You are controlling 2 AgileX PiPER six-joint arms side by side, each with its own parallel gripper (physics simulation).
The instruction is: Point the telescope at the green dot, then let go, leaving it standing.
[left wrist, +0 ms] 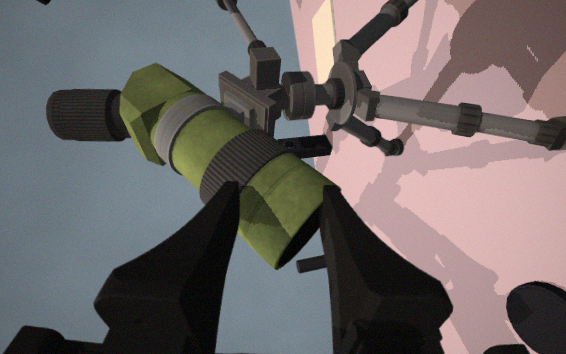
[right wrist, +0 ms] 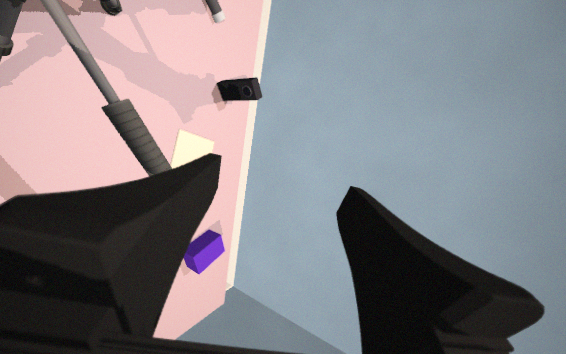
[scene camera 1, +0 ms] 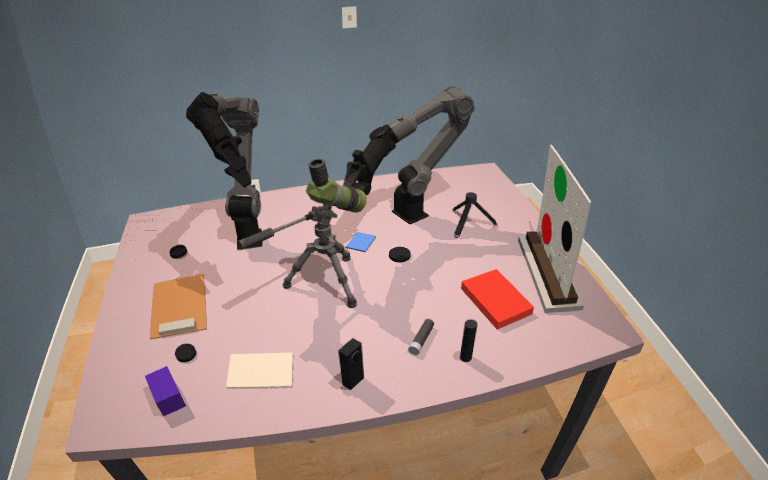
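Observation:
The green telescope (scene camera 1: 328, 193) (left wrist: 194, 135) sits on an upright grey tripod (scene camera 1: 323, 244) (left wrist: 417, 112). Its front end faces right in scene camera 1, toward the side where the white board (scene camera 1: 576, 206) stands. The green dot (scene camera 1: 560, 182) is at the board's top; whether the barrel lines up with it I cannot tell. My left gripper (scene camera 1: 357, 185) (left wrist: 280, 198) is shut on the front of the barrel, one finger on each side. My right gripper (scene camera 1: 245, 181) (right wrist: 284, 186) is open, with no object between its fingers, near the tripod's pan handle (scene camera 1: 256, 239) (right wrist: 134, 127).
The board also bears a red dot (scene camera 1: 546, 229) and a black dot (scene camera 1: 566, 236). A small black tripod (scene camera 1: 470, 199) stands behind a red box (scene camera 1: 496, 297). A blue card (scene camera 1: 361, 241) and black disc (scene camera 1: 399, 254) lie near the telescope tripod. A black box (scene camera 1: 351, 363) stands in front.

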